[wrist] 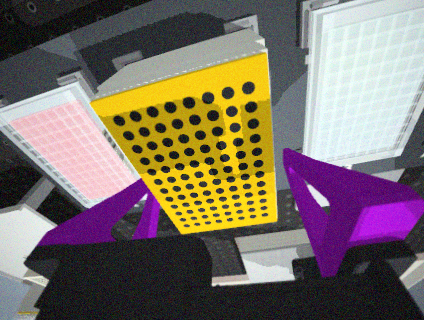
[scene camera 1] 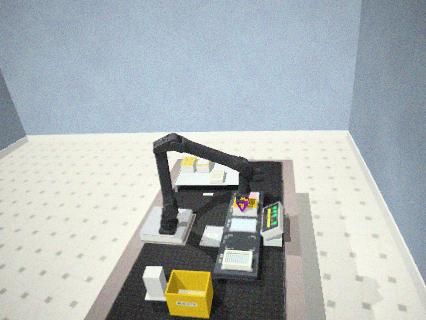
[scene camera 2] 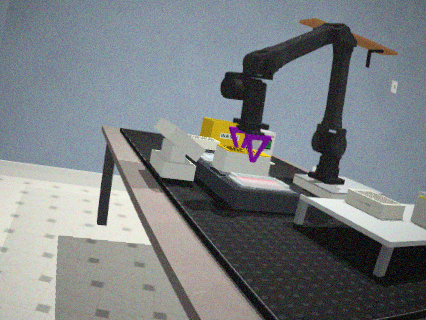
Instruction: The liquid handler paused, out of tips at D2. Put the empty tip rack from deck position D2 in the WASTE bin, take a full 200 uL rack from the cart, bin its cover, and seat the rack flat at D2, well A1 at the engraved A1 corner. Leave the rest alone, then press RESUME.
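Places are measured from the arm's base along level axes (x ahead, y left, z up), in metres.
Where they show: gripper, fingertip midpoint: (wrist: 217, 166) (scene camera 1: 243, 205) (scene camera 2: 245, 158); arm's base, link origin: (scene camera 1: 168, 227) (scene camera 2: 325, 180).
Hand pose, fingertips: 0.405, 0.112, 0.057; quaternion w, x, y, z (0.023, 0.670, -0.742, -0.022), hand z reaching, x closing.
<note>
Each offset is from my fingertips to the top centre of the thing, as dx, dy, dz. "*": to the spot under its first point.
The empty tip rack @(+0.011, +0.003, +0.021) (scene camera 1: 245, 210) (scene camera 2: 235, 162) (wrist: 200, 150), with a yellow top, dark holes and pale sides, stands at D2 between a pink plate and a clear plate. My gripper (scene camera 1: 242, 203) (scene camera 2: 250, 146) (wrist: 217, 166) is open over it, fingertips near its top level, one toward each side; the near fingertip overlaps the rack's side in scene camera 2. On the white cart @(-0.231, +0.401, -0.021) (scene camera 1: 195, 183) (scene camera 2: 345, 212) stand yellow-topped racks @(-0.392, +0.472, +0.044) (scene camera 1: 188, 164) @(-0.284, +0.469, +0.044) (scene camera 1: 203, 165). The yellow WASTE bin @(-0.199, -0.557, +0.048) (scene camera 1: 189, 302) (scene camera 2: 212, 128) stands at the opposite end. A white box with a green face @(* -0.375, -0.467, +0.008) (scene camera 2: 271, 141) is partly hidden.
The pink plate @(+0.021, +0.128, -0.025) (wrist: 75, 150) and clear plate @(+0.002, -0.119, -0.025) (scene camera 1: 243, 225) (wrist: 365, 85) flank the rack closely. A pale rack @(-0.016, -0.367, -0.008) (scene camera 1: 237, 260) sits at the deck's bin end. A tilted screen (scene camera 1: 272, 220) (scene camera 2: 177, 142) stands beside the deck. A pale open-topped rack @(-0.179, +0.332, +0.005) (scene camera 1: 217, 176) (scene camera 2: 375, 204) lies on the cart.
</note>
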